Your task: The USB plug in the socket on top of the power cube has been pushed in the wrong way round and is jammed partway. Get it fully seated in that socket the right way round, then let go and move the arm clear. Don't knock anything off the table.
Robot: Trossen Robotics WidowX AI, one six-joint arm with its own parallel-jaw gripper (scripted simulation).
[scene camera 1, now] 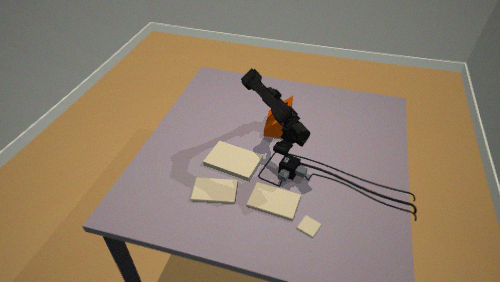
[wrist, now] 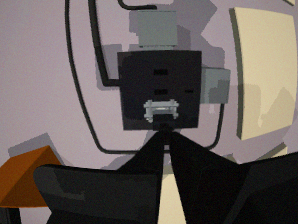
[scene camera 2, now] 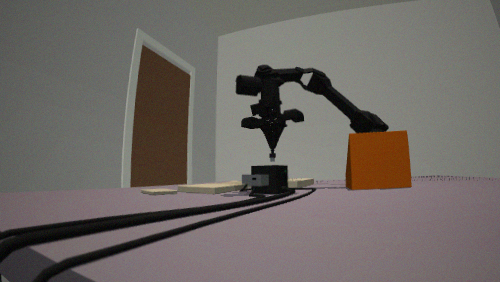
The gripper [scene camera 2: 272,148] holds a USB plug.
